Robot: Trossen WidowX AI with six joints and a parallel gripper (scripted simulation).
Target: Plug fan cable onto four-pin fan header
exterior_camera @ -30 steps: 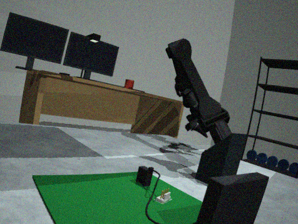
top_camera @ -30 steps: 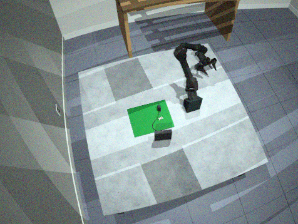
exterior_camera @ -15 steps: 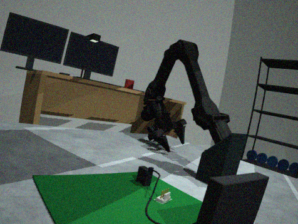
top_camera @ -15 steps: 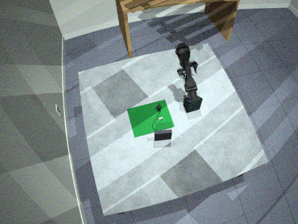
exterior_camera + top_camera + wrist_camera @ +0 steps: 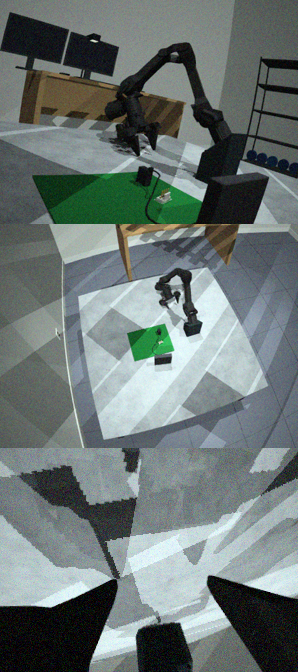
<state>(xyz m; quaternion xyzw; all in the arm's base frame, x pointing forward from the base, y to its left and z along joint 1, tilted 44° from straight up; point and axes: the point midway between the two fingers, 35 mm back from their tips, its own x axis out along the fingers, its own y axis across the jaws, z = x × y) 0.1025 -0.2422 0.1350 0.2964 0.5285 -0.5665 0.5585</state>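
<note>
Right now my gripper tip is 170 mm short of the dark fan plug, 220 mm to the right of it and 10 mm below it. Round my gripper tip: black fan 190 mm ahead, 460 mm to the left, 50 mm above; fan header 170 mm ahead, 310 mm to the left, 10 mm below; green board 250 mm ahead, 280 mm to the left, 20 mm below.
</note>
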